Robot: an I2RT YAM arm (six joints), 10 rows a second.
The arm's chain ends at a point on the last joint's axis. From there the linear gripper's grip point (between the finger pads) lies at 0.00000 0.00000 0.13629 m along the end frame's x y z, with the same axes.
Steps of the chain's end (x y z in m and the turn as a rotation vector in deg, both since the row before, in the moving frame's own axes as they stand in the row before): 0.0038 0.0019 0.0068 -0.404 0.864 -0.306; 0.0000 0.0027 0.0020 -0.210 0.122 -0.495; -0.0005 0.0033 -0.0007 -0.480 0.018 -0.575; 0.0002 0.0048 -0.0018 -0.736 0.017 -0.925; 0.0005 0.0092 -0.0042 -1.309 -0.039 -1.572; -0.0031 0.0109 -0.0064 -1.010 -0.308 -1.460; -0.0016 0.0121 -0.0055 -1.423 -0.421 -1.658
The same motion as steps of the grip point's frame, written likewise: 0.0059 0.0029 0.0068 -0.404 0.864 -0.306; 0.0003 0.0032 0.0020 -0.210 0.122 -0.495; -0.0005 0.0044 -0.0007 -0.480 0.018 -0.575; 0.0003 0.0066 -0.0018 -0.736 0.017 -0.925; 0.0004 0.0123 -0.0042 -1.309 -0.039 -1.572; -0.0038 0.0133 -0.0064 -1.010 -0.308 -1.460; -0.0026 0.0155 -0.0055 -1.423 -0.421 -1.658
